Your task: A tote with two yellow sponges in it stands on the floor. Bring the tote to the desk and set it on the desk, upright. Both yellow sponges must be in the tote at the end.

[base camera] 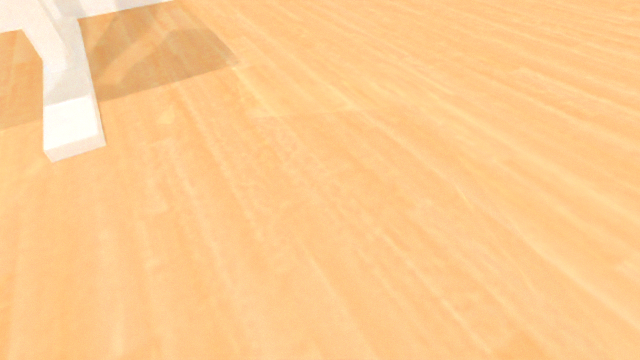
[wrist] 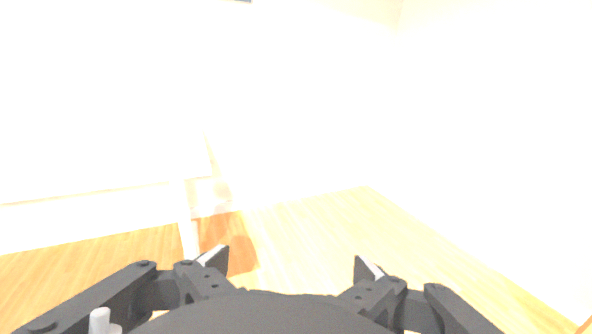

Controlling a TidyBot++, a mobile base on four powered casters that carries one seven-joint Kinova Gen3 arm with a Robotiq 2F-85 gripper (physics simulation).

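Places are measured from the arm's base along level axes (x down, y ahead, z right), in millimetres.
Pixels of known places: gripper, between the fingertips: [wrist: 290,264].
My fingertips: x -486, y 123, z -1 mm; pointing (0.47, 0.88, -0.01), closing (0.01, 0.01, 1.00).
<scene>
Behind a point stands the place of what it marks.
My gripper [wrist: 290,264] @(x -486, y 123, z -1 mm) is open, with nothing between its fingers, and it is held up above the floor. A white piece of furniture with a flat top and legs, which looks like the desk [wrist: 188,235] @(x 180, y 848, z -555 mm) [base camera: 72,122] @(x 372, y 631, z -445 mm), stands at the left in the wrist view, beyond my left finger. In the base view a foot and part of its leg show at the upper left. Its top is washed out against the pale wall. The tote and the two yellow sponges do not show in either view.
Wooden floor [base camera: 350,225] @(x 397, y 383, z 15 mm) [wrist: 320,225] @(x 397, y 1293, z 155 mm) runs up to the foot in the base view and to pale walls [wrist: 475,125] @(x -379, y 1344, z 1022 mm) that meet in a corner in the wrist view. Shadows lie on the floor beside the white leg. A thin orange edge [wrist: 585,325] @(x 260, y 565, z 1218 mm) shows at the lower right.
</scene>
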